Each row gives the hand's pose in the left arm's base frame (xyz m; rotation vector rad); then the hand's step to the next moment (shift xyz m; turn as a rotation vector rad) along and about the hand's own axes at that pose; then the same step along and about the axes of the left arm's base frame.
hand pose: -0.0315 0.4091 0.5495 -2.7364 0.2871 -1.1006
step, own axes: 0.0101 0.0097 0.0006 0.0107 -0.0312 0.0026
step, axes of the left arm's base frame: 0.0065 -0.0118 0.0040 0.0129 0.0278 0.0126
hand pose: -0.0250 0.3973 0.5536 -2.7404 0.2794 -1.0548
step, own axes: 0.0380 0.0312 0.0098 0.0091 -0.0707 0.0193
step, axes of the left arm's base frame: 0.0310 -0.0382 0.0096 0.0272 0.0681 0.0090
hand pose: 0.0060 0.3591 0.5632 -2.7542 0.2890 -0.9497
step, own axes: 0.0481 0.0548 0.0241 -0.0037 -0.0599 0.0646
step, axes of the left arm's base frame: 0.0459 -0.0614 -0.0049 0.0443 0.0671 -0.0361
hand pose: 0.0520 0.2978 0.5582 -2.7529 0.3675 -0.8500
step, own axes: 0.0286 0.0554 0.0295 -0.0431 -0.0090 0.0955
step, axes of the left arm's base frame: 0.0306 -0.0564 -0.0253 0.0221 0.0359 -0.0963
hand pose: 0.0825 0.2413 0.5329 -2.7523 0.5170 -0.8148
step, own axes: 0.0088 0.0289 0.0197 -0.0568 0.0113 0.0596
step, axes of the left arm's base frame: 0.0102 -0.0276 -0.0208 -0.0142 0.0187 -0.0797
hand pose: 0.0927 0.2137 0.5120 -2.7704 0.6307 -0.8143
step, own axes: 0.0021 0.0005 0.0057 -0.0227 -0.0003 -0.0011
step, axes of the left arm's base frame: 0.0046 -0.0011 -0.0039 -0.0177 0.0104 -0.0097
